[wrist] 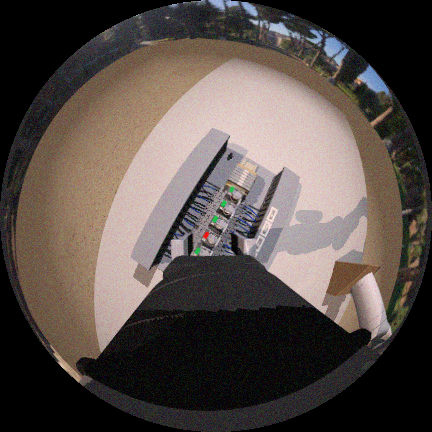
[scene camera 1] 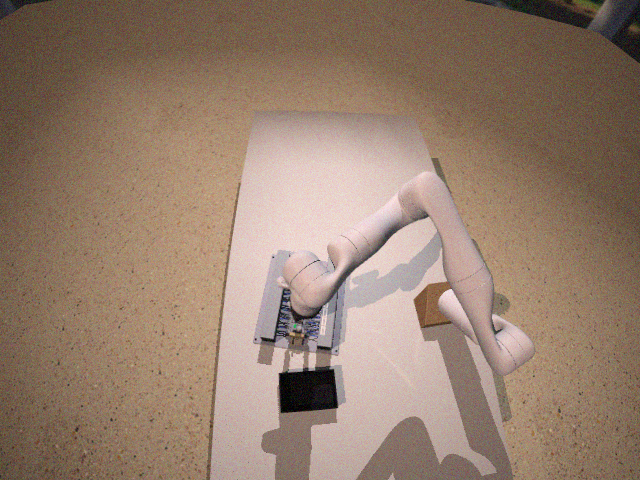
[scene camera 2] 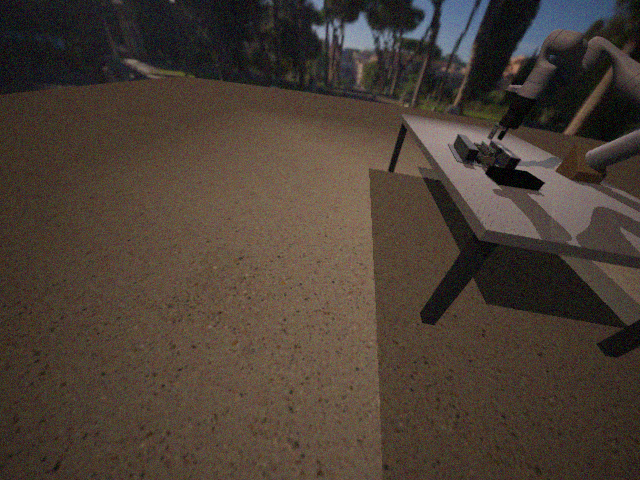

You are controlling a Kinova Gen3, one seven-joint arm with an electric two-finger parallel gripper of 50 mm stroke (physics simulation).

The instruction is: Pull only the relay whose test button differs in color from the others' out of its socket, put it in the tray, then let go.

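Observation:
The relay with the red test button sits in the row of relays on the board, in its socket. Several neighbours have green buttons, such as one relay up the row; a green-button relay shows at the near end in scene camera 1. My gripper is open and empty above the board. In the wrist view its fingertips stand apart on either side of the row, near the red-button relay. The arm hides it in scene camera 1. The black tray lies on the table beside the board's near end.
Tall grey wire ducts run along both sides of the relay row, with thin wires between. A ribbed pale block stands at the row's far end. A brown block stands near the arm's base.

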